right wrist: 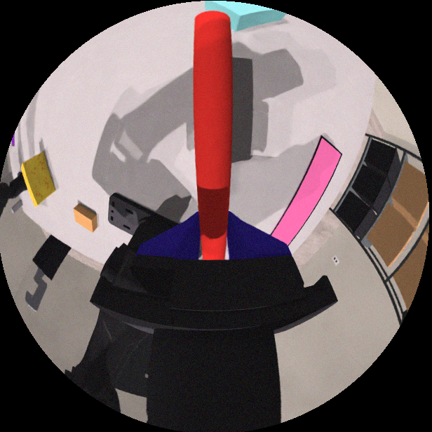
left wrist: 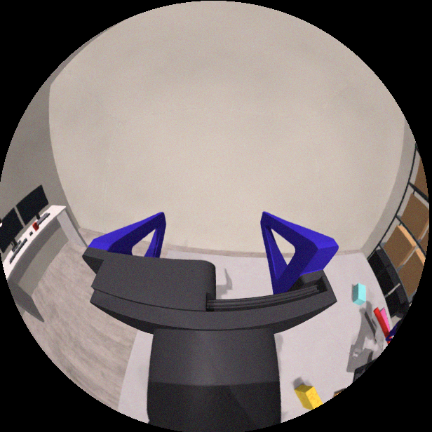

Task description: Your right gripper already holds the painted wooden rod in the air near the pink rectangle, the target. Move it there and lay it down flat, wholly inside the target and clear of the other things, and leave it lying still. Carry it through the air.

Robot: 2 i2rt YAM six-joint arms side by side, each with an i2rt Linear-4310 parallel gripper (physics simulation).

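The red painted rod (left wrist: 381, 321) (right wrist: 213, 105) is held in the air by my right gripper (right wrist: 213, 216), which is shut on it. The rod runs lengthwise up the middle of the right wrist view, away from the fingers, with shadows on the table below it. The target, a long pink rectangle with a dark outline (left wrist: 385, 318) (right wrist: 311, 187), lies on the table to the right of the rod in the right wrist view; its near end is hidden behind the gripper. My left gripper (left wrist: 212, 216) is wide open, with no object between its fingers, facing the wall.
A turquoise block (left wrist: 359, 294) (right wrist: 250, 14) stands beyond the rod's far end. A yellow block (left wrist: 308, 396) (right wrist: 39, 179) and a small orange block (right wrist: 85, 218) lie to the left in the right wrist view. A shelf rack with bins stands off the table at the right.
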